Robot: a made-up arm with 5 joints. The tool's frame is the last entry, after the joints.
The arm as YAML. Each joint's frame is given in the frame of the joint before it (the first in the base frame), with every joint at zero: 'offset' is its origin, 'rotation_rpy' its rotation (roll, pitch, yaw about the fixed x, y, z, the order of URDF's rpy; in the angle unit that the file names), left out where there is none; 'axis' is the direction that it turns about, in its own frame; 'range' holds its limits. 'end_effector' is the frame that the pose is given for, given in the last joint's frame.
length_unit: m
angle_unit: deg
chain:
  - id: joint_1
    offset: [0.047, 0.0, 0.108]
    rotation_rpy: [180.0, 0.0, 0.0]
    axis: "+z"
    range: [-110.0, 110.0]
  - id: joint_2
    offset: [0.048, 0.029, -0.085]
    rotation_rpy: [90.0, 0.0, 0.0]
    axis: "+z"
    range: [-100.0, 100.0]
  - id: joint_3
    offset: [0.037, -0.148, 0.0]
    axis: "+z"
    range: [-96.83, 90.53]
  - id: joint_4
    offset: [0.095, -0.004, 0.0]
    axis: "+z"
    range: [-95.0, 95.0]
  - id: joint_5
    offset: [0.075, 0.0, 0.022]
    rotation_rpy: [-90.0, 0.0, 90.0]
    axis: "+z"
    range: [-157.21, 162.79]
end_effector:
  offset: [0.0, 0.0, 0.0]
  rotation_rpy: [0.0, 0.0, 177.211]
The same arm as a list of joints. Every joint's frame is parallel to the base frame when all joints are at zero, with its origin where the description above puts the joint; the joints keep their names.
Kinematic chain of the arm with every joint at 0, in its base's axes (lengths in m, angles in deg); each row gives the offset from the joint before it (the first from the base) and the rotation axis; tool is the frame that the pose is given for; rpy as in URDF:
joint_1: xyz 0.0470 0.0000 0.1080 axis -z
joint_2: xyz 0.0480 -0.0290 0.0850 axis +y
joint_3: xyz 0.0370 0.0000 0.1480 axis +y
joint_4: xyz 0.0950 0.0000 0.0040 axis +y
joint_5: xyz 0.0750 0.0220 0.0000 axis -x
tool: xyz 0.0000 0.0000 0.0000 rpy 90.00 -87.21 -90.00
Joint limits (deg, base to tool): -110.00..110.00 -100.00..100.00 -96.83..90.53 -95.00..95.00 -157.21..162.79

